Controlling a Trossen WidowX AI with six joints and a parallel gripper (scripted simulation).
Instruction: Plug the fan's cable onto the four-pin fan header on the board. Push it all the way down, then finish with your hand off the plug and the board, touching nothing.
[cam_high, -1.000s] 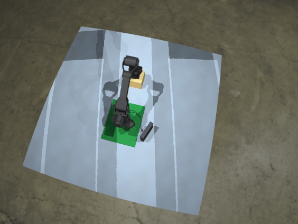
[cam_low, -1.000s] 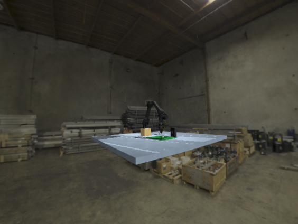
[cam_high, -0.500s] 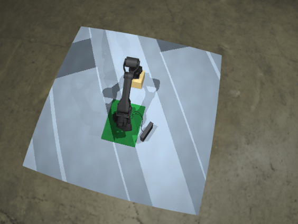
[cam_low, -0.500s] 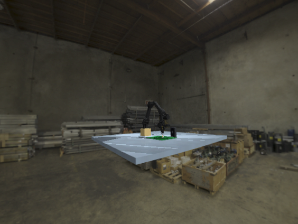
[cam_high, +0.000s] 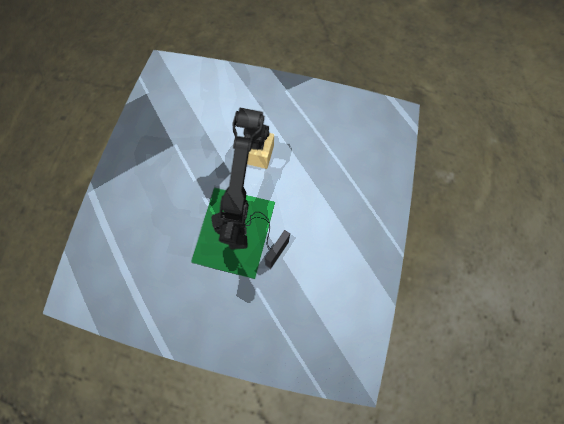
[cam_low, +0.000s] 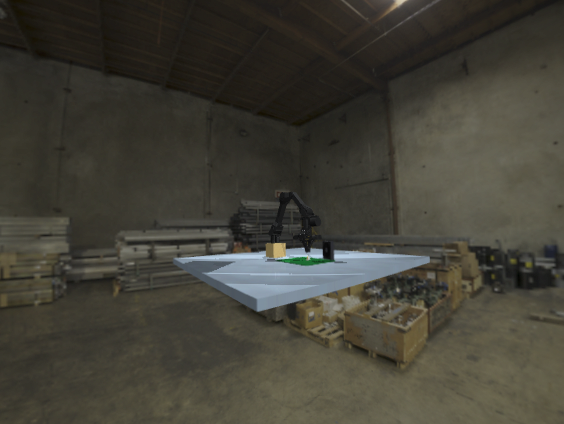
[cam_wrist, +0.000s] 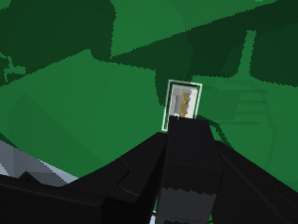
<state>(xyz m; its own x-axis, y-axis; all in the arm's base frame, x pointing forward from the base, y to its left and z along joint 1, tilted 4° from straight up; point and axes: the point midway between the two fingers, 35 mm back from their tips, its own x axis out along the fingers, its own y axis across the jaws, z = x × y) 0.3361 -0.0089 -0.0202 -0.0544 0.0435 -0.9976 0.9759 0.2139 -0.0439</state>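
My gripper tip is 8 cm above the green board and 2 cm to the left of it. Round my gripper tip: black plug: 1 cm to the left, 1 cm above; then fan: 14 cm to the left, 5 cm ahead, 1 cm below.
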